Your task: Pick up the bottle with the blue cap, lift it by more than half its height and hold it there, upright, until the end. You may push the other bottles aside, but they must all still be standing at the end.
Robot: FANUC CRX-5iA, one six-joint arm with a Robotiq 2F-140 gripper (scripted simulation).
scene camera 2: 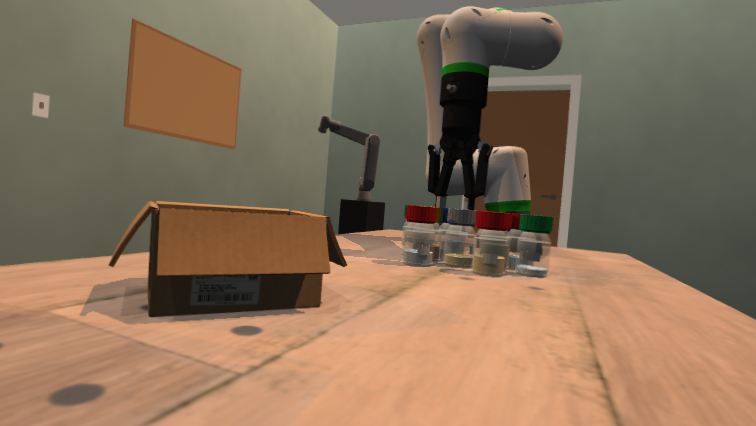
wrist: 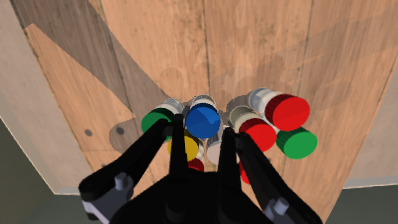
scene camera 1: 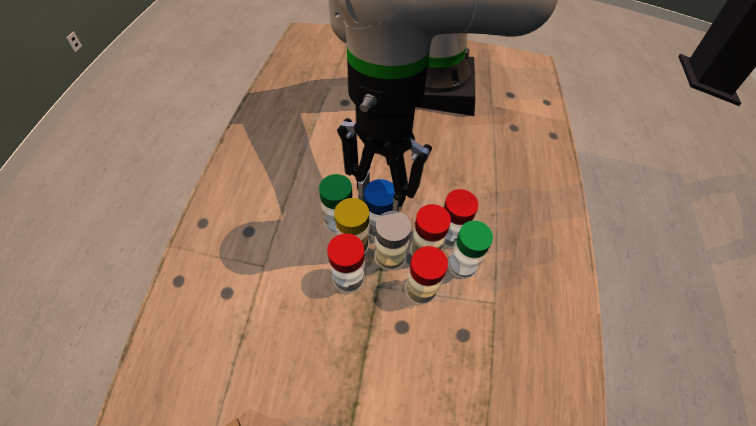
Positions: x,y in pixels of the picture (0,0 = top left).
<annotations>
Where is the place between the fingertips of my gripper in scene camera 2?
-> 452,230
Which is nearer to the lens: the blue-capped bottle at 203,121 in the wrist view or the green-capped bottle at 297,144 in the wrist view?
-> The blue-capped bottle.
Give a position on a green-capped bottle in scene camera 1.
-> At 334,188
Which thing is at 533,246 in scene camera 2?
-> A green-capped bottle.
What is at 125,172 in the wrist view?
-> My gripper.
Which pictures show my gripper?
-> Scene camera 2, the wrist view and scene camera 1: all of them.
</annotations>
